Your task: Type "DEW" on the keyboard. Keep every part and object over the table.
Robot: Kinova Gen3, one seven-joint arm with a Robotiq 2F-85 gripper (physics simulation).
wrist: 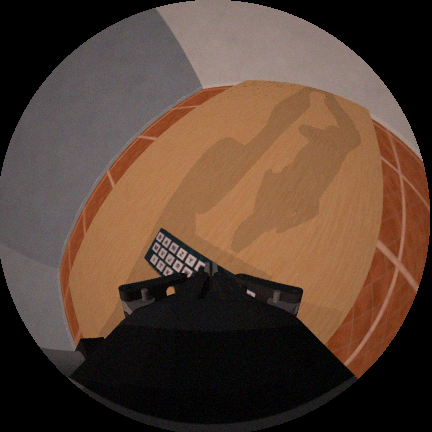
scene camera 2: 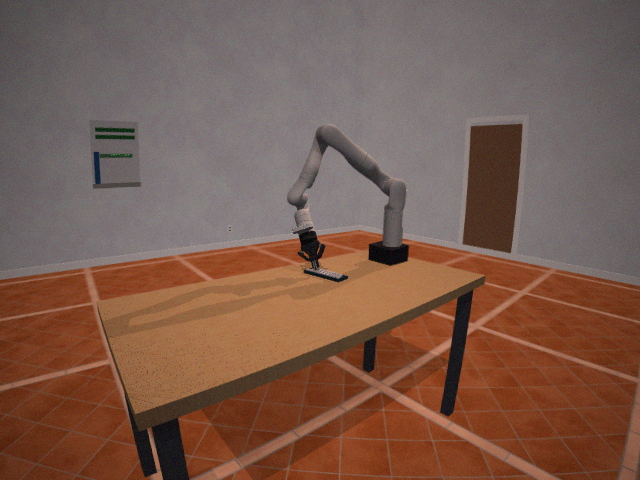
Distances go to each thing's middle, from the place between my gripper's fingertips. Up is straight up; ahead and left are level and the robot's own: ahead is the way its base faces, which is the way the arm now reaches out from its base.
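There's the keyboard (wrist: 167, 254), and my gripper is 30 mm past it, 20 mm above it and 20 mm to the right of it.
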